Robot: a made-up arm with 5 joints.
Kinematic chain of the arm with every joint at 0, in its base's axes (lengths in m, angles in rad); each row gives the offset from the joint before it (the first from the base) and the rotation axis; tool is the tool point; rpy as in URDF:
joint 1: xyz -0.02 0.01 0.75 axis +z
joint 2: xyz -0.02 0 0 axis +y
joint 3: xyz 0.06 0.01 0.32 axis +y
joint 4: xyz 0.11 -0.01 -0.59 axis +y
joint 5: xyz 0.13 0 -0.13 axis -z
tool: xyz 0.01 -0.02 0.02 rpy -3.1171 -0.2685 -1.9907
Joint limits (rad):
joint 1: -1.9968..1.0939
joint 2: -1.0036..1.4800
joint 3: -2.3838..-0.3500
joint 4: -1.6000..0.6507
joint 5: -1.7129..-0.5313
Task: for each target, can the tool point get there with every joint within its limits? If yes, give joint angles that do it. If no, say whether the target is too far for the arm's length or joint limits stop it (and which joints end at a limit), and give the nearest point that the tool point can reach.
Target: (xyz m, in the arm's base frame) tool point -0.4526 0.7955 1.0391
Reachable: no: joint limits stop it (at a limit: joint 2, joint 3) | nearest point -0.3222 0.5587 1.3721 | short by 0.429 m
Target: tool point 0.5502 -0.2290 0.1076
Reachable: yes | joints -0.3895 1.2530 -1.3416 0.0716 -0.9009
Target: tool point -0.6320 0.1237 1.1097
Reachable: no: joint limits stop it (at a limit: joint 2, joint 3, joint 4) | nearest point -0.5828 0.1146 1.3415 | short by 0.237 m
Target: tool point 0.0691 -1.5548 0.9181
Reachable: no: too far | nearest point 0.0409 -1.0600 0.8656 | short by 0.498 m
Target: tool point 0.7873 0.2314 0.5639
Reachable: yes | joints 0.2765 0.5876 -1.2345 0.0964 -0.7685
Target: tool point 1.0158 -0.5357 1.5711
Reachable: no: too far | nearest point 0.7619 -0.4019 1.3732 | short by 0.349 m
